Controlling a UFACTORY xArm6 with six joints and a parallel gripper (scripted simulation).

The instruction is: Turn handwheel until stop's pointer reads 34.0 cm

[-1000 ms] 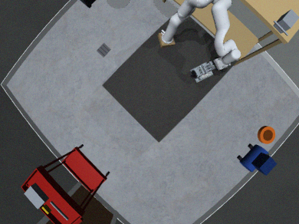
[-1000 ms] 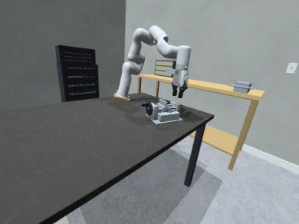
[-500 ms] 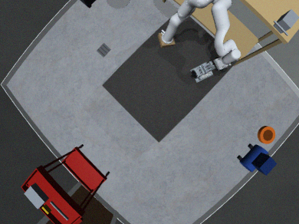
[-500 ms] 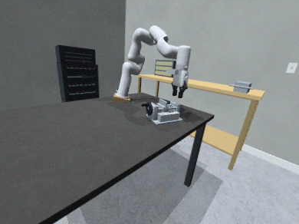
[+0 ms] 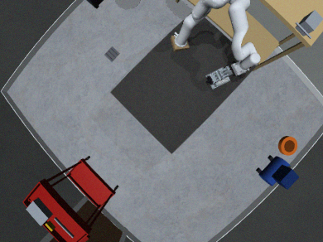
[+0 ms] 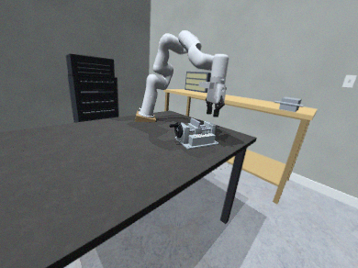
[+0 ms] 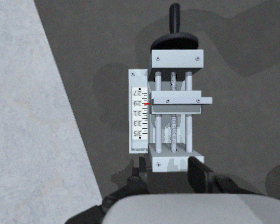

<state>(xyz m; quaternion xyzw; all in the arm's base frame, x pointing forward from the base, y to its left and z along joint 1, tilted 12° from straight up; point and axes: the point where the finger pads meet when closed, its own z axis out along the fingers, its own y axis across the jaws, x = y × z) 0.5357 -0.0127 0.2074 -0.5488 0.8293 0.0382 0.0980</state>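
The upright knob lies 19 cm to the right of my hand, 11 cm behind it and 7 cm below it. The rest, counted from my hand: handwheel 17 cm to the right, 10 cm behind, 8 cm below; then sliding stop 8 cm below, 7 cm to the right, 5 cm behind.
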